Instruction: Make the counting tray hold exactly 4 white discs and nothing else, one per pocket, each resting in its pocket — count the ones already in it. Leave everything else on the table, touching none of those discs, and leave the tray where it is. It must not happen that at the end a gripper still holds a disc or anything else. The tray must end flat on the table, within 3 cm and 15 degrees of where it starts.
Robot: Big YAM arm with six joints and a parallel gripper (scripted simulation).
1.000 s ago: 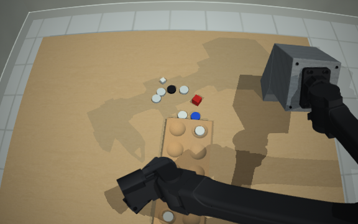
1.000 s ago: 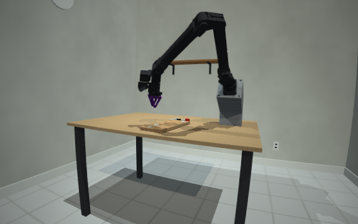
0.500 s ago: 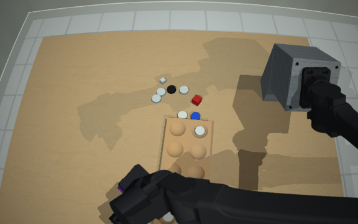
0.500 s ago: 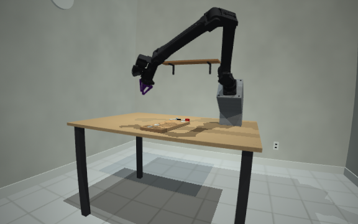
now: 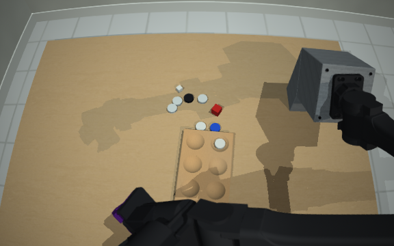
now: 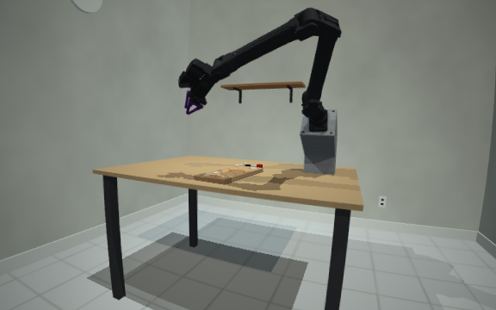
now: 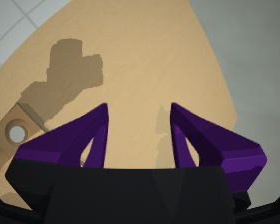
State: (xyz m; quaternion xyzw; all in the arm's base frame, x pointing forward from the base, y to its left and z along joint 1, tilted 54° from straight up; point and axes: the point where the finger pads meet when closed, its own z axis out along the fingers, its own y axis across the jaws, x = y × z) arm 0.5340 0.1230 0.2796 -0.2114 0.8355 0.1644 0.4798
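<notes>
The black disc lies 46 cm to the right of my hand, 30 cm below it and 12 cm behind it. Round my hand: blue disc: 35 cm to the right, 30 cm below, 20 cm behind; then red cube: 41 cm to the right, 29 cm below, 21 cm behind; then wooden counting tray: 29 cm below, 16 cm behind, 14 cm to the right.
</notes>
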